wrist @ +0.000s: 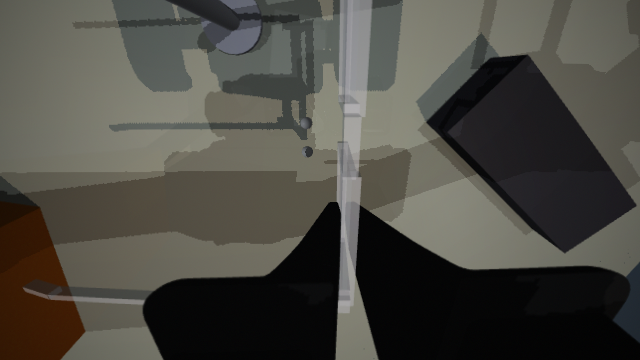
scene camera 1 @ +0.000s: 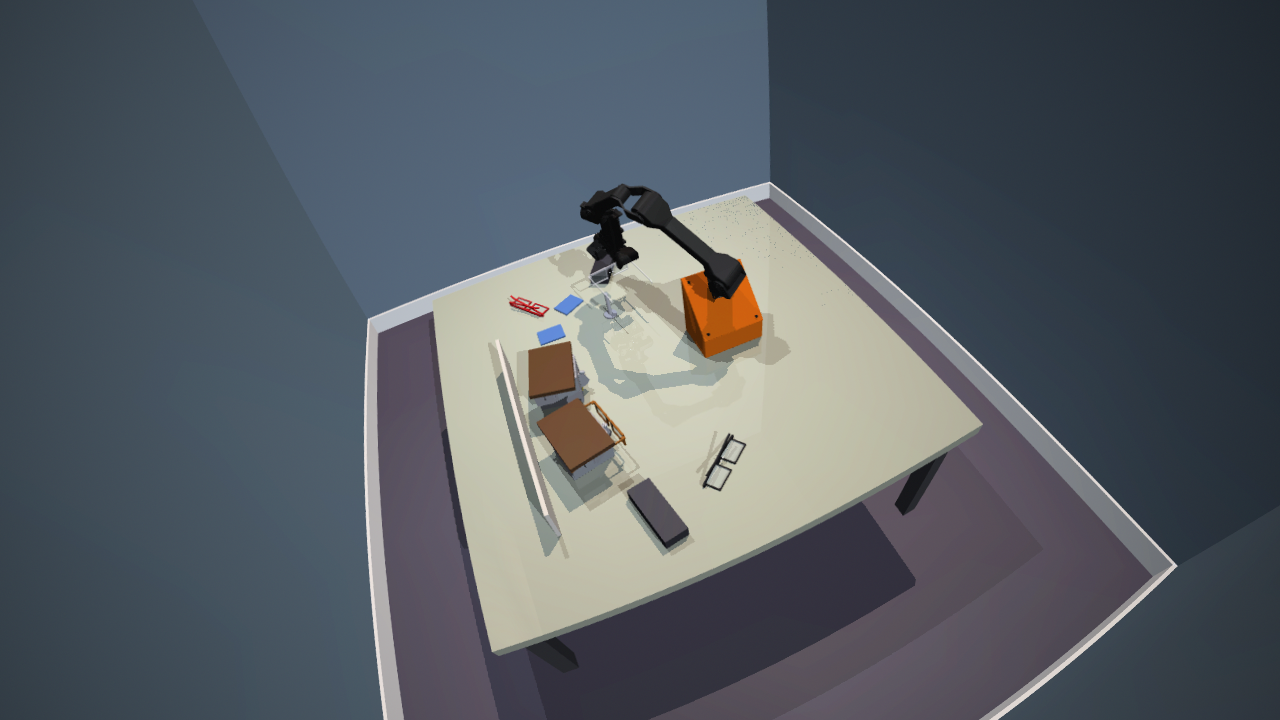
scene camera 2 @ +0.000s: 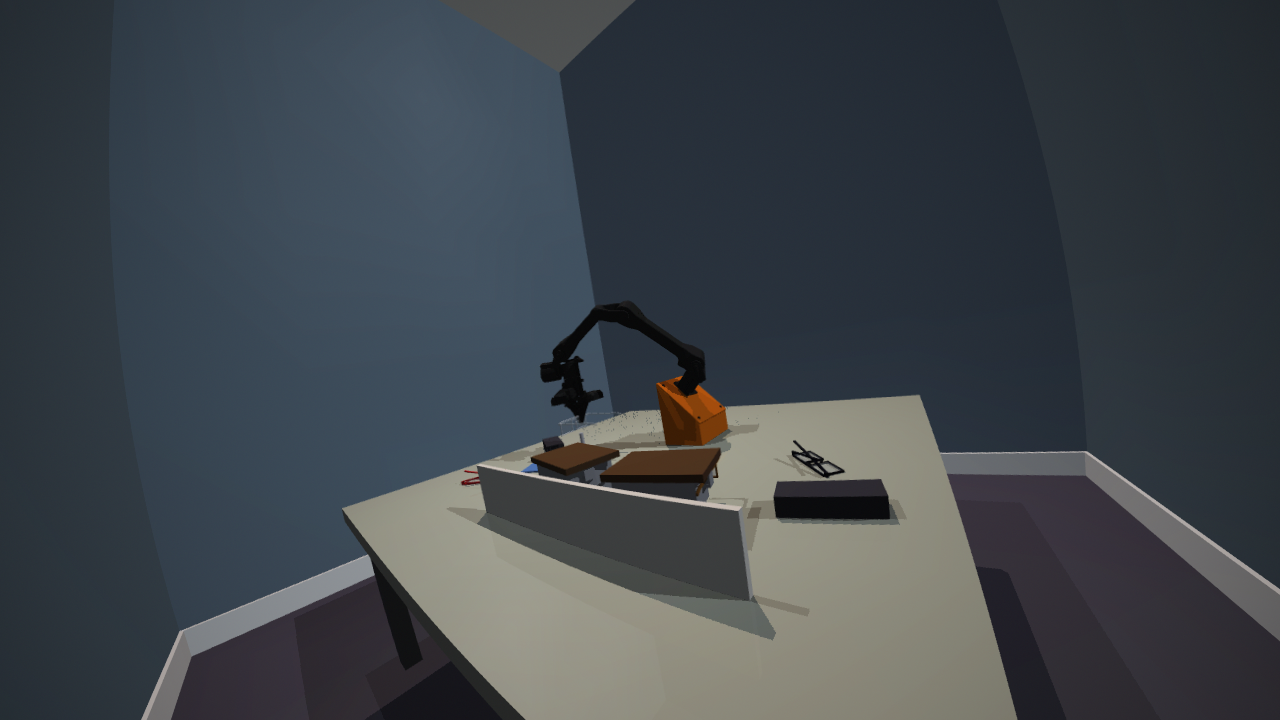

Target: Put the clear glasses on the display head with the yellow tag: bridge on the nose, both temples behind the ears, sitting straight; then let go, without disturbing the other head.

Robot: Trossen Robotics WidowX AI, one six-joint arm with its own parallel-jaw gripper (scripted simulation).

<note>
The pictures show: the gripper, a temple and a white panel.
The gripper is seen too in the wrist view and in scene camera 2.
</note>
